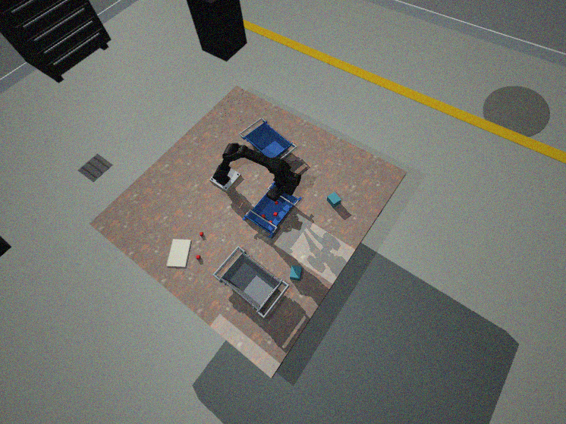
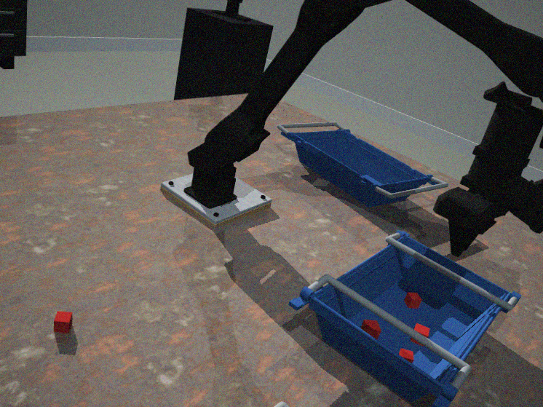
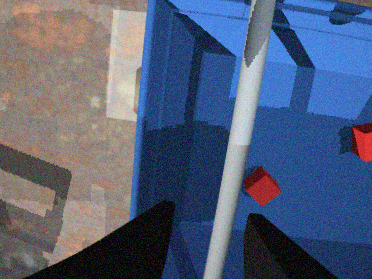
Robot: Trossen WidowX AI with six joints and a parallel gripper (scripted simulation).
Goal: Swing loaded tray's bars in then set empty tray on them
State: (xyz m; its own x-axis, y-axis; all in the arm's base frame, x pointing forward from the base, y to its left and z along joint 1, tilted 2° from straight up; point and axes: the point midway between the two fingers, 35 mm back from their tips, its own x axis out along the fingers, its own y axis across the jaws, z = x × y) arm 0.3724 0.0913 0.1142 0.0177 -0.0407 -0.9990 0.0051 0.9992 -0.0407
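The blue tray lies 300 mm behind my gripper tip, 260 mm to the left of it and 50 mm below it. The rest, counted from my gripper tip: white slab: 560 mm to the right, 280 mm behind, 90 mm below.
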